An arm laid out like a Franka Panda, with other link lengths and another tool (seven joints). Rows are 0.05 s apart.
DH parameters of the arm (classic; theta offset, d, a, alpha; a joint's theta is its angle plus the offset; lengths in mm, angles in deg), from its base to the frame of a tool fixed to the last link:
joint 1: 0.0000 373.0 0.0 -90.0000
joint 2: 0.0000 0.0 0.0 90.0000
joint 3: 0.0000 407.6 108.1 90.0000
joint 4: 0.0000 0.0 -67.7 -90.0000
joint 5: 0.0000 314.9 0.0 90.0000
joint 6: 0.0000 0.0 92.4 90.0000
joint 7: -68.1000 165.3 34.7 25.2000
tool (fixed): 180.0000 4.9 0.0 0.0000
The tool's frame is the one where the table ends.
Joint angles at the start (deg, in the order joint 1, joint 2, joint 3, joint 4, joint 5, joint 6, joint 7):
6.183 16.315 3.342 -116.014 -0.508 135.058 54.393
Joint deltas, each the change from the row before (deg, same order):
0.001 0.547 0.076 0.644 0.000 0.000 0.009
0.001 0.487 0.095 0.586 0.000 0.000 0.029
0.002 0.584 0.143 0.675 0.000 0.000 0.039
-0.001 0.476 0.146 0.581 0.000 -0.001 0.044
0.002 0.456 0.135 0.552 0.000 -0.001 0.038
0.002 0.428 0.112 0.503 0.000 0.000 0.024
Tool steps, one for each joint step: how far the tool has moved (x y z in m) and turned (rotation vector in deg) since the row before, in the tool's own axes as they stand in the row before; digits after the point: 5 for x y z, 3 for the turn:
-0.00395 -0.00092 0.00130 -0.030 -0.076 -0.094
-0.00364 -0.00057 0.00121 -0.034 -0.080 -0.093
-0.00425 -0.00046 0.00180 -0.060 -0.065 -0.123
-0.00368 -0.00009 0.00140 -0.054 -0.077 -0.124
-0.00347 -0.00012 0.00139 -0.053 -0.069 -0.118
-0.00312 -0.00027 0.00137 -0.050 -0.053 -0.102

